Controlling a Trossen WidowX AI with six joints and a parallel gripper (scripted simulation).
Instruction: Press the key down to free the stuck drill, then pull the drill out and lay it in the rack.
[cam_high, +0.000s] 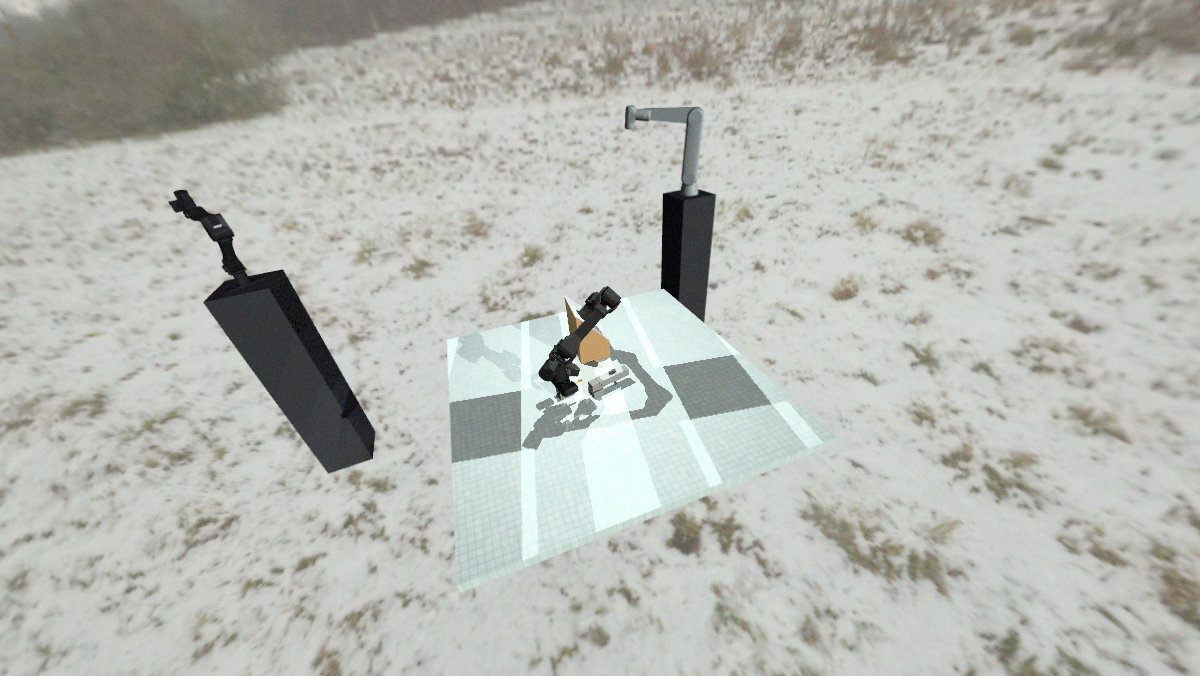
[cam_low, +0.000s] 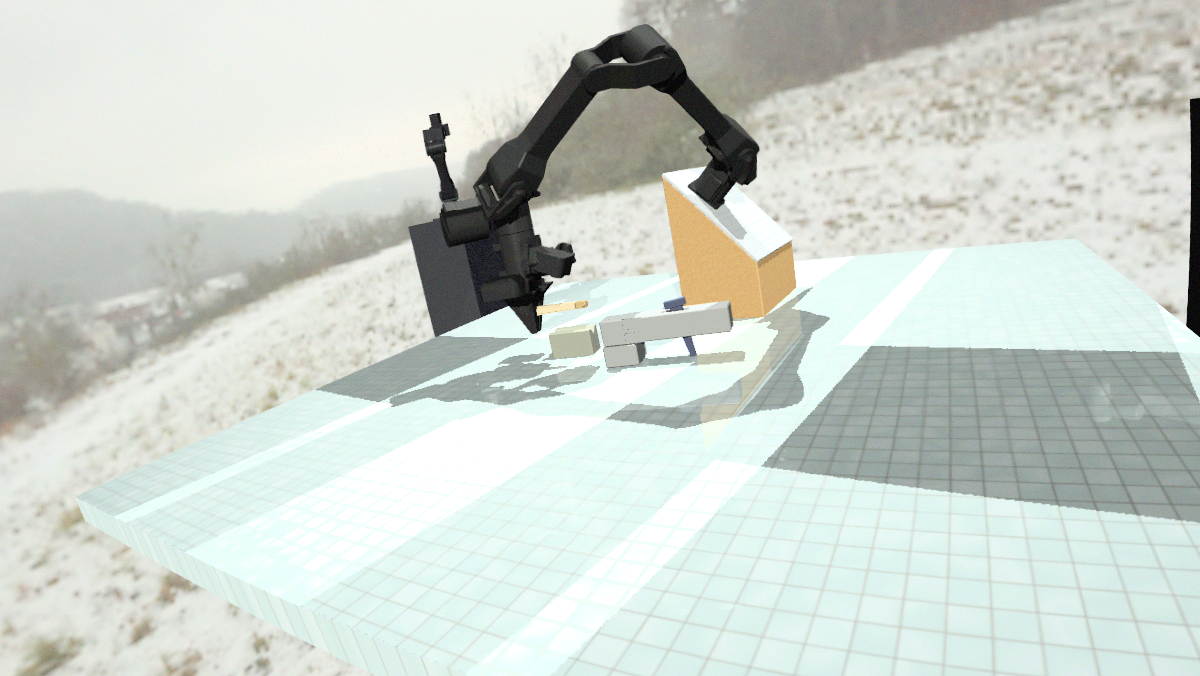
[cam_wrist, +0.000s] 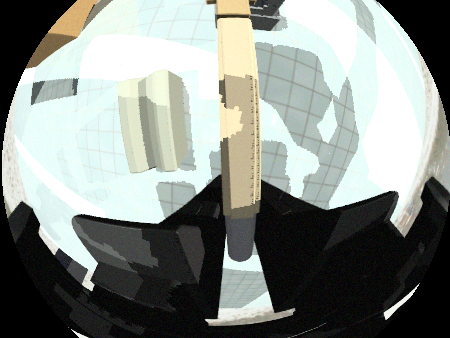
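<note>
The drill lies 40 mm to the left of my gripper tip, 30 mm above it and 10 mm behind it. From my gripper tip the other things lie so: beige rack: 60 mm behind, 40 mm below, 30 mm to the left; grey housing block: 200 mm to the left, 10 mm below, 10 mm behind; blue key: 230 mm to the left, 20 mm behind.
</note>
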